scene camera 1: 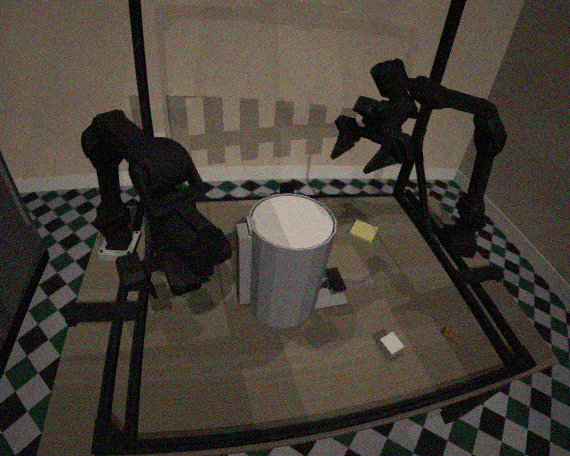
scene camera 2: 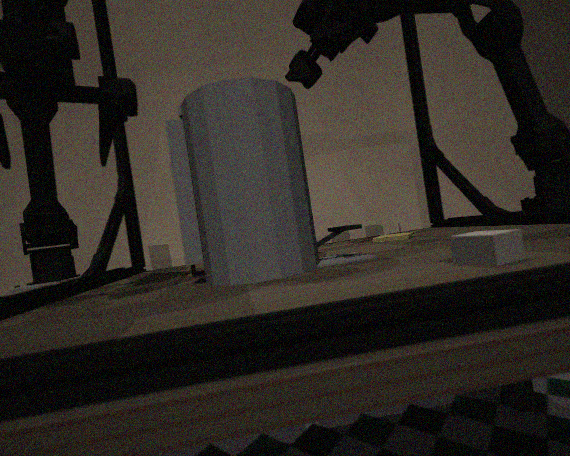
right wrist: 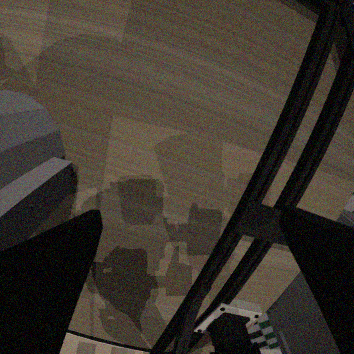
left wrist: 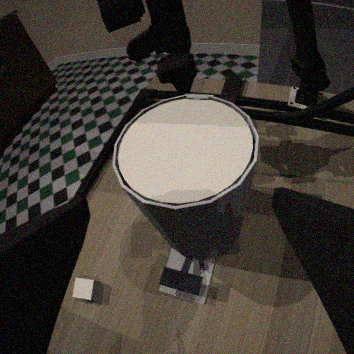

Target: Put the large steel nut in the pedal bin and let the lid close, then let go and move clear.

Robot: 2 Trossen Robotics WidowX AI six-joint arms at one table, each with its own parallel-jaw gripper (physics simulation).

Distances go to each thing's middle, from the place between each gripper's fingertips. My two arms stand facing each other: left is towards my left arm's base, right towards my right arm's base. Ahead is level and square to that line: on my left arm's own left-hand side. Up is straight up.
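My right gripper is 21 cm to the right of the pale round lid (scene camera 1: 288,221), 7 cm below it and 10 cm past it.
Counted from my left hand, the lid is 60 mm ahead, 110 mm to the right and 100 mm below. Going by its middle, the pale round lid is nearer to my left hand than to my right gripper.
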